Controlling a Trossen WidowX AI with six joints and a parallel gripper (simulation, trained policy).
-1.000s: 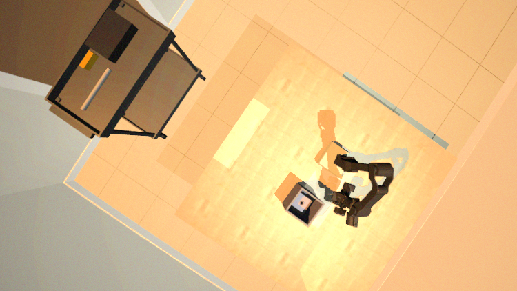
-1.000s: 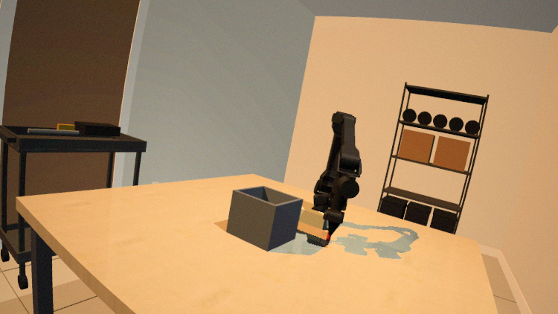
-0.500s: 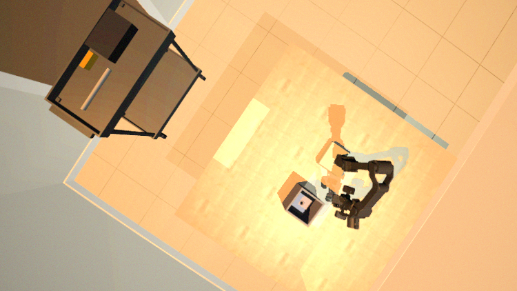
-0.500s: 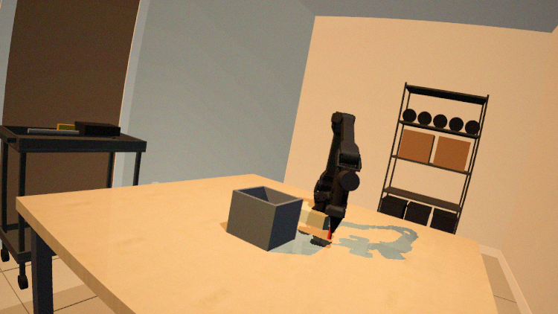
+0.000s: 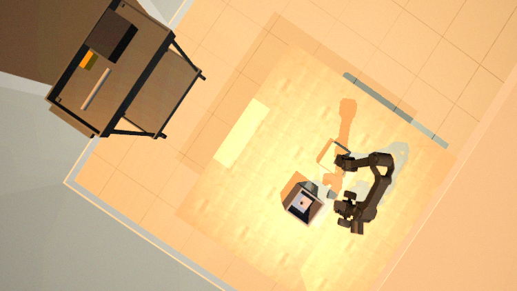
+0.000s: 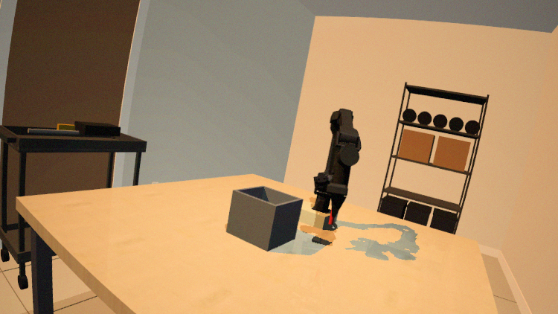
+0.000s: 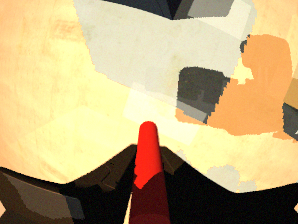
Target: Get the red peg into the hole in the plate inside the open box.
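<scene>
My gripper tip is now 200 mm to the left of the grey plate, 80 mm short of it and 60 mm above it. The rest, counted from my gripper tip: red peg (10 mm to the right, 10 mm above).
</scene>
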